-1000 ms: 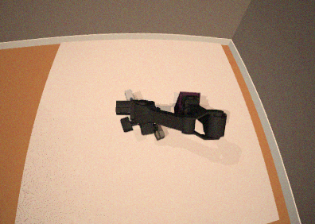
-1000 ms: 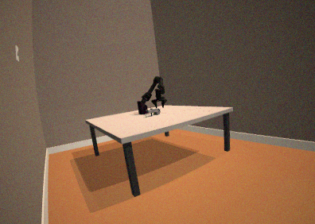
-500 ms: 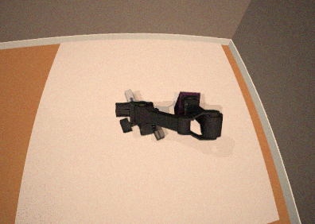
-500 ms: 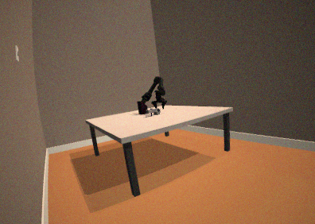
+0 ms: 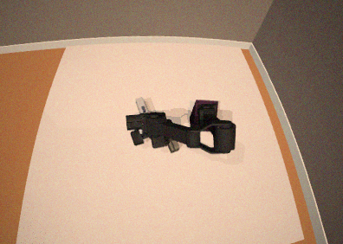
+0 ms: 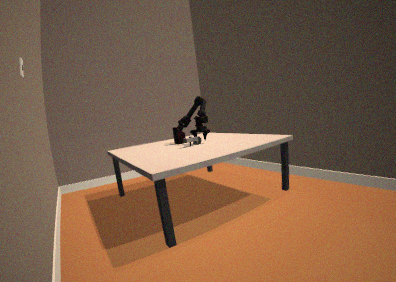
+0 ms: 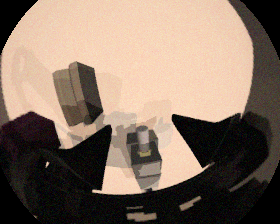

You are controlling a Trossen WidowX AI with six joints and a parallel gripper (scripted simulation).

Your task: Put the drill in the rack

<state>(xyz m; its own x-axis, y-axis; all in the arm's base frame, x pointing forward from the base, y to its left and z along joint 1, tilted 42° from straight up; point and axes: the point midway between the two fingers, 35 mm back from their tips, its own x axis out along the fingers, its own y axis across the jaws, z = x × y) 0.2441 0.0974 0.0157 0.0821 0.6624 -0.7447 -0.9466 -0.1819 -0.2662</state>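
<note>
My gripper tip is 10 mm short of the yellow drill, 50 mm to the left of it and 30 mm below it. The rest, counted from my gripper tip: blue key: 40 mm ahead, 140 mm to the right, 30 mm above; then grey holder block: 30 mm ahead, 110 mm to the right, 20 mm above.
</note>
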